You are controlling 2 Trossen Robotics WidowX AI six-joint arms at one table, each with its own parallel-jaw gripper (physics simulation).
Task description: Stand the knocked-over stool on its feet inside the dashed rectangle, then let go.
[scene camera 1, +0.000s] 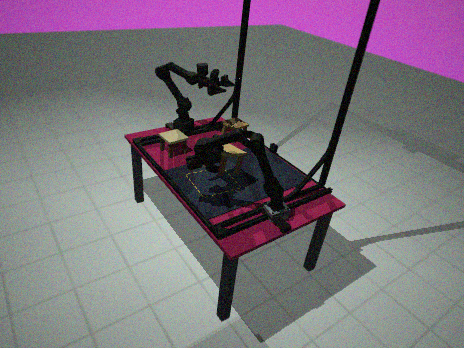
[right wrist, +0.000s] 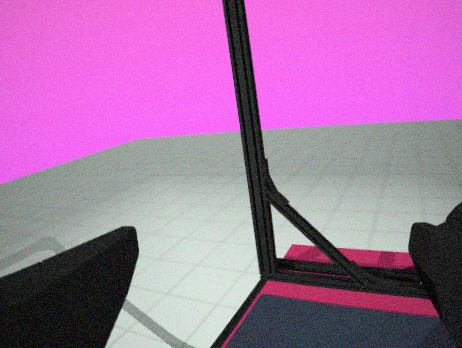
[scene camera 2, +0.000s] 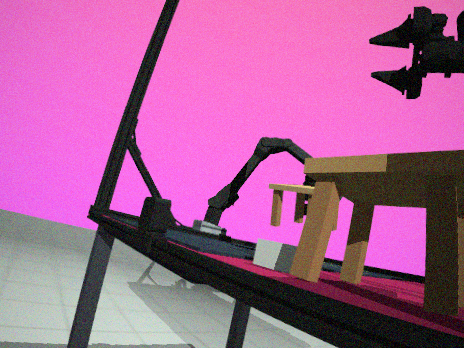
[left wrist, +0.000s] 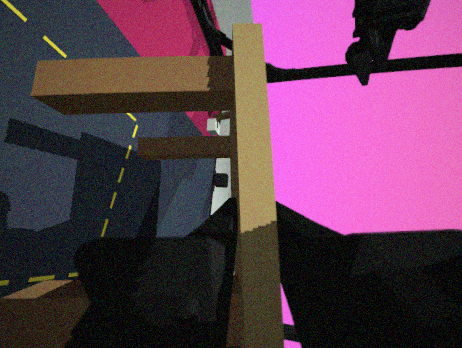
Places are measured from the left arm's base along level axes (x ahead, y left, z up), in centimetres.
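Where they show: left gripper, fingertip midpoint: (scene camera 1: 221,150) (left wrist: 248,204); right gripper, fingertip midpoint: (scene camera 1: 230,87) (right wrist: 274,239) (scene camera 2: 370,58) (left wrist: 372,78); left arm's base at its link origin: (scene camera 1: 276,205) (scene camera 2: 210,224); right arm's base at its link origin: (scene camera 1: 183,119).
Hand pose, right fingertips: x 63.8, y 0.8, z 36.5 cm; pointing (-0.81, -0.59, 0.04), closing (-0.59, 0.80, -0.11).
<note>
Things, the pixels of their top centre, and the offset from my right fingertips.
- pale-topped stool at its top centre: (scene camera 1: 173,135) dx +7.4, dy +31.1, dz -30.5 cm
- small white block at its top centre: (scene camera 2: 284,243) (left wrist: 217,127) dx +6.0, dy -18.1, dz -38.6 cm
The wooden stool (scene camera 1: 233,149) (scene camera 2: 290,188) (left wrist: 252,130) hangs above the mat, legs down and its seat close to level. My left gripper (scene camera 1: 223,152) (left wrist: 248,204) is shut on the edge of its seat; in scene camera 2 this gripper is hidden behind a nearer stool. In scene camera 2 the visible feet are clear of the table. The yellow dashed rectangle (scene camera 1: 202,195) (left wrist: 112,200) lies on the mat below, partly in shadow; I cannot tell whether all the feet are above it. My right gripper (scene camera 1: 227,87) (scene camera 2: 371,57) (right wrist: 274,239) is open and empty, high above the table.
A pale-topped stool (scene camera 1: 172,135) stands at the table's left. Another stool (scene camera 1: 235,123) (scene camera 2: 345,164) stands at the back, with a small white block (scene camera 2: 267,254) (left wrist: 212,125) near it. A black block (scene camera 1: 274,147) is at the table's far edge. Tall black posts (scene camera 1: 350,85) (right wrist: 245,100) rise from the table frame.
</note>
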